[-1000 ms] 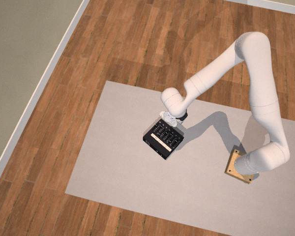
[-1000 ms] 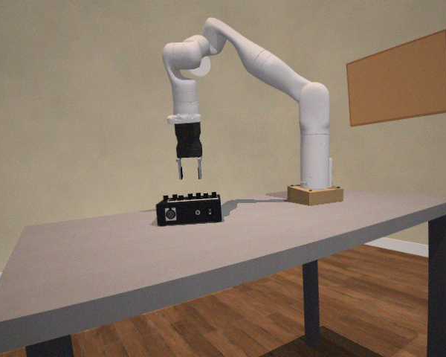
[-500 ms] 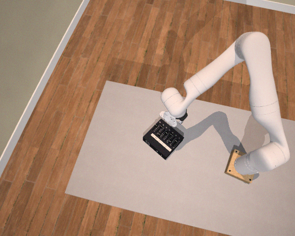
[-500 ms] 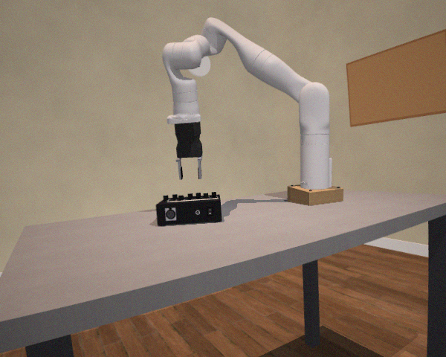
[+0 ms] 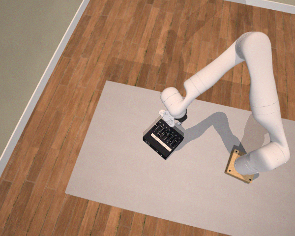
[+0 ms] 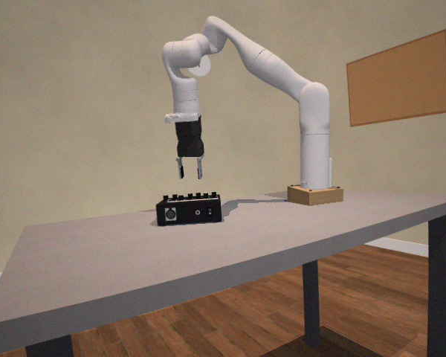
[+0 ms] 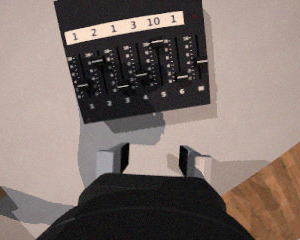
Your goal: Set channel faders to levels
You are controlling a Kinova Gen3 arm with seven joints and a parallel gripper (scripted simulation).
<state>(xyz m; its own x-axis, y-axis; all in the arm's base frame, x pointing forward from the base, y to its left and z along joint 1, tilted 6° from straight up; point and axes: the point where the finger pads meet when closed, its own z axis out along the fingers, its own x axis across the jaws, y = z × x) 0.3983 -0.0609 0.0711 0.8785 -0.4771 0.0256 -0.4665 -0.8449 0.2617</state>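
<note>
Right now my hand is 90 mm short of the master fader cap, 50 mm to the right of it and 60 mm above it.
</note>
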